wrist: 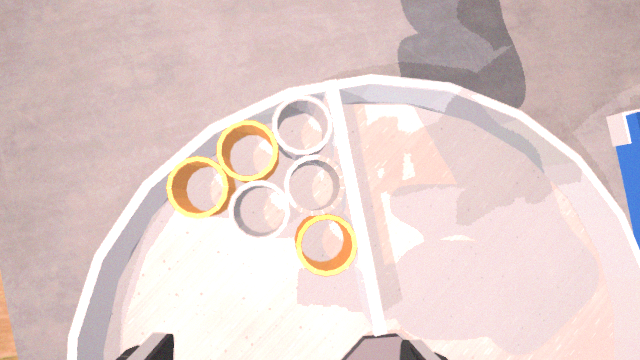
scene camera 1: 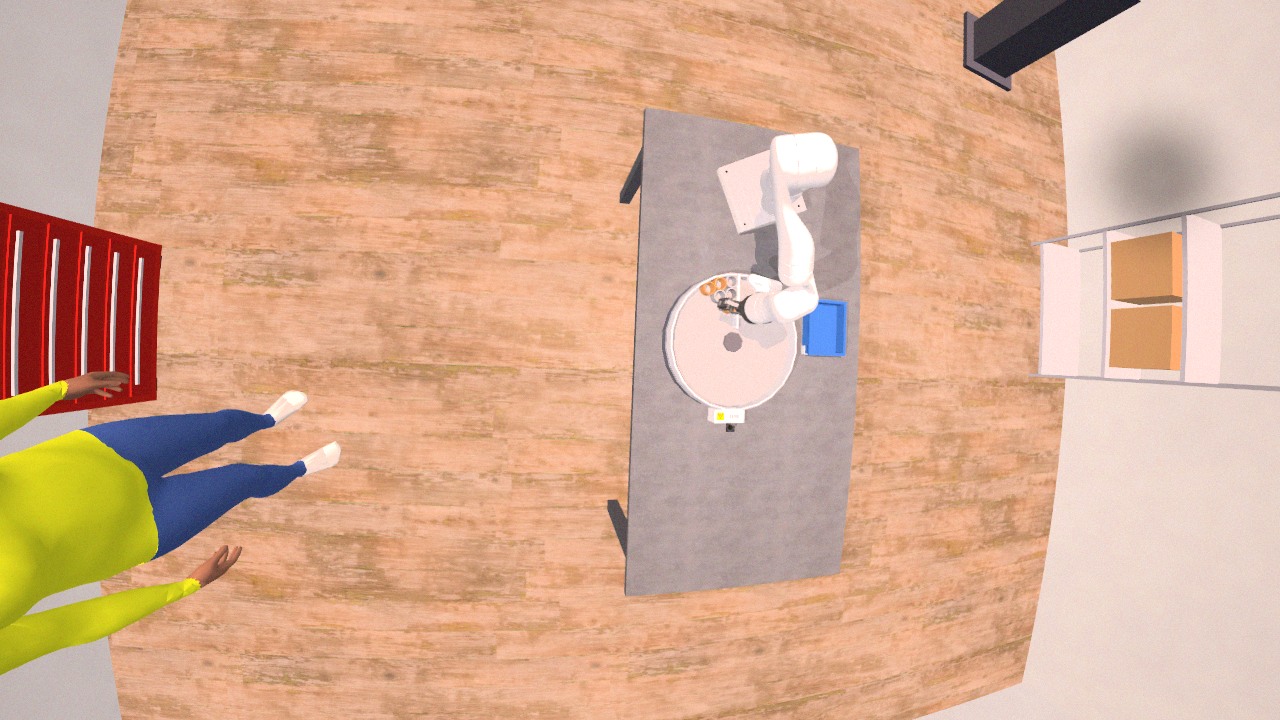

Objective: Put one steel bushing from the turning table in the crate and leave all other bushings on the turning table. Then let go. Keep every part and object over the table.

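Places are measured from the arm's base along level axes (x back, y right, z up), in millimetres.
Where they show: gripper, fingertip midpoint: (scene camera 1: 735,312).
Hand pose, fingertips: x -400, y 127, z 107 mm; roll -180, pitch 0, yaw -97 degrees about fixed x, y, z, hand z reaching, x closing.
Each offset is from my fingertips to the top centre of the thing. "pt": to the spot under its first point. Level surfaces: height alone.
Three steel bushings stand upright on the white turning table (scene camera 1: 669,358) (wrist: 370,80), left of its divider in the wrist view: one (wrist: 287,118) at the rim, one (wrist: 299,173) below it, and one (wrist: 242,210) to the lower left. Two orange bushings @(dy +19, dx +94, dz -100 mm) (wrist: 229,146) @(dy +51, dx +73, dz -100 mm) (wrist: 179,188) stand along the rim; a third @(dy -27, dx +32, dz -100 mm) (wrist: 348,245) stands nearest the fingers, beside the divider. My gripper (scene camera 1: 726,306) (wrist: 287,349) is open and empty above the turning table; in the wrist view its fingertips are below the bushings. The blue crate @(dy -407, dx +40, dz -141 mm) (scene camera 1: 844,331) (wrist: 631,170) stands right of the turning table. Its inside is mostly out of the wrist view.
The white divider @(pt dy -47, dx +59, dz -103 mm) (wrist: 354,200) runs from the rim towards the dark hub @(dy -64, dx -71, dz -130 mm) (scene camera 1: 732,342) (wrist: 375,347). A small control box @(dy -94, dx -303, dz -133 mm) (scene camera 1: 725,416) sits at the turning table's front edge. The arm's base plate (scene camera 1: 741,183) is on the grey table @(dz -191 mm) (scene camera 1: 733,510). A person (scene camera 1: 76,501) stands away to the left.
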